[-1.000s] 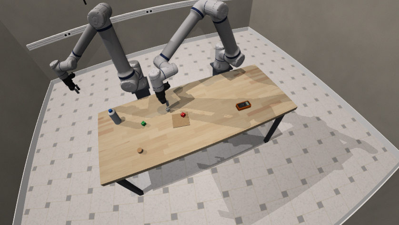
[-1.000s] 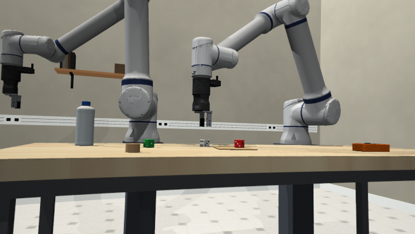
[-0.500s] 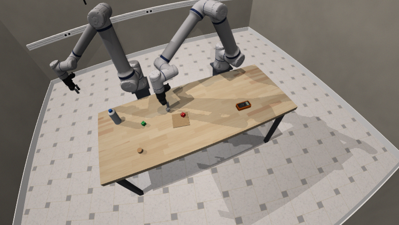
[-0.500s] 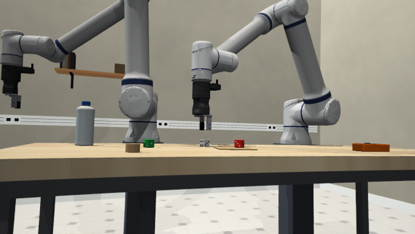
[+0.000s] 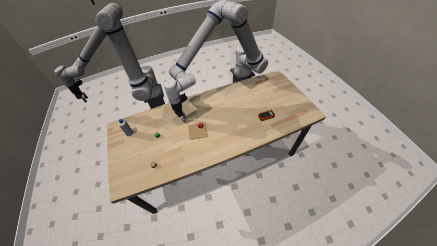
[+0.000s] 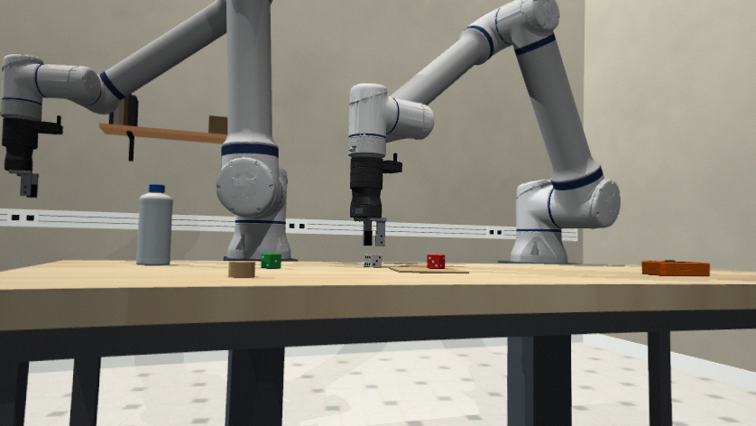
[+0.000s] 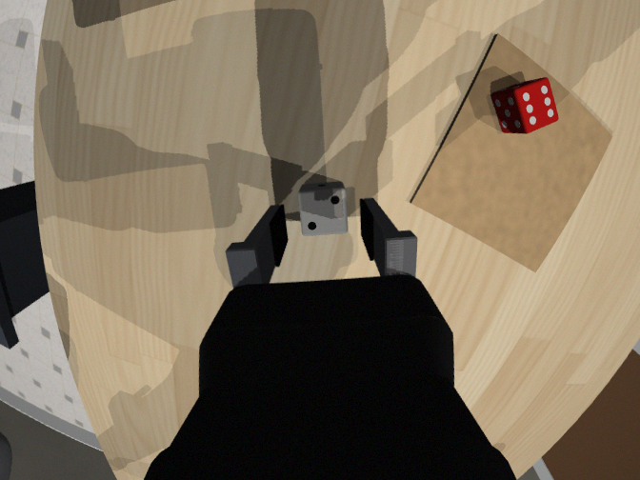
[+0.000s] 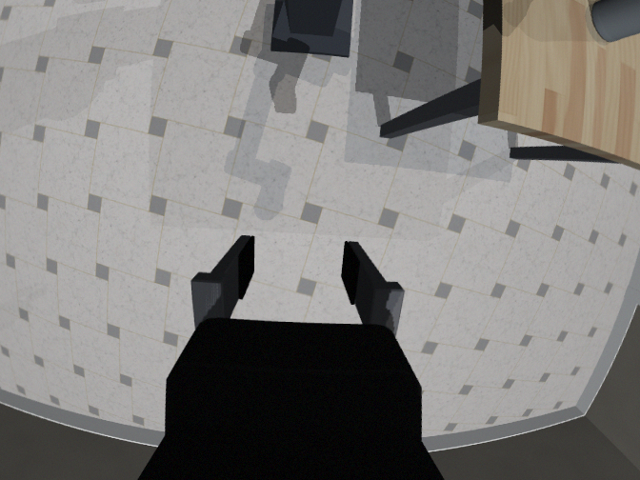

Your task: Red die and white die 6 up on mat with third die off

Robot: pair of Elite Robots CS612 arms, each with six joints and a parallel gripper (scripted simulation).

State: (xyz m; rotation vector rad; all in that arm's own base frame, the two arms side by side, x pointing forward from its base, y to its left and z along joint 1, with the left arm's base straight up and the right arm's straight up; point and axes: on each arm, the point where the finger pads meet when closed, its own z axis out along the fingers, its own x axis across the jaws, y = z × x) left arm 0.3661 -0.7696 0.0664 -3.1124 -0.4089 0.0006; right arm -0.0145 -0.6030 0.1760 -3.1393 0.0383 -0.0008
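Observation:
Right now the white die is 50 mm below my left hand. Also, from my left hand: red die (110 mm ahead, 120 mm to the left, 50 mm below); then brown mat (140 mm ahead, 80 mm to the left, 60 mm below); then green die (90 mm ahead, 240 mm to the right, 50 mm below).

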